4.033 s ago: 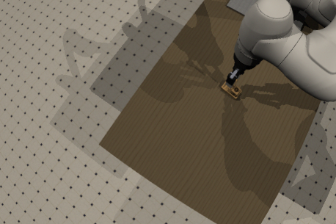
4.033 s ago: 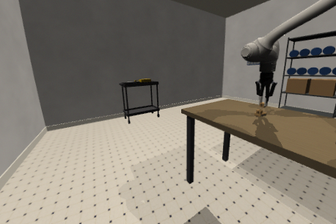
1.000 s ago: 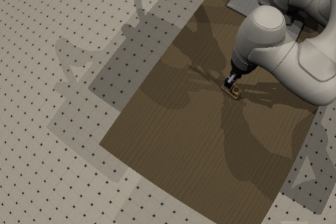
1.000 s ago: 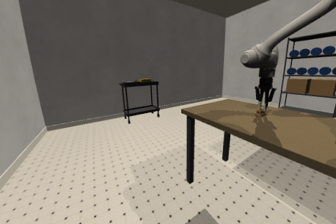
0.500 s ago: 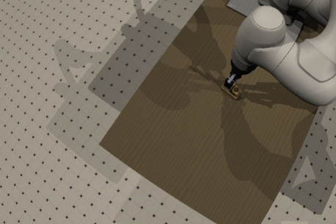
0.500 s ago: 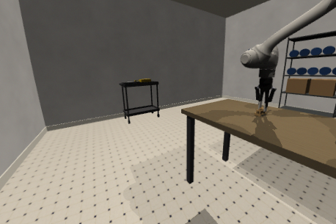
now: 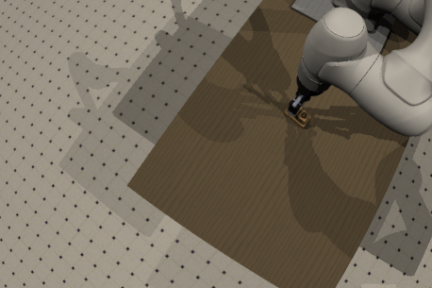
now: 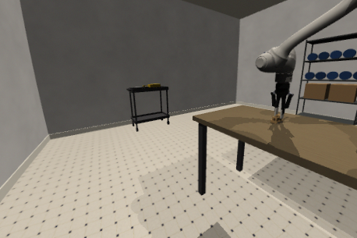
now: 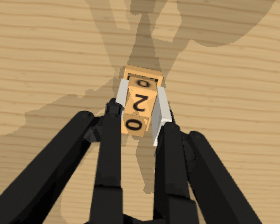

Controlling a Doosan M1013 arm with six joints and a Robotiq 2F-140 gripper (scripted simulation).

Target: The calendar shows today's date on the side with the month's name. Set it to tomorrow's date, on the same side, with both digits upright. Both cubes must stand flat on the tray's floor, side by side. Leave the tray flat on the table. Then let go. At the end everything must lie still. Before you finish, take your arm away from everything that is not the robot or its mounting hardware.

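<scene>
Right now my hand is 50 mm above the wooden calendar tray and 20 mm to the right of it.
</scene>
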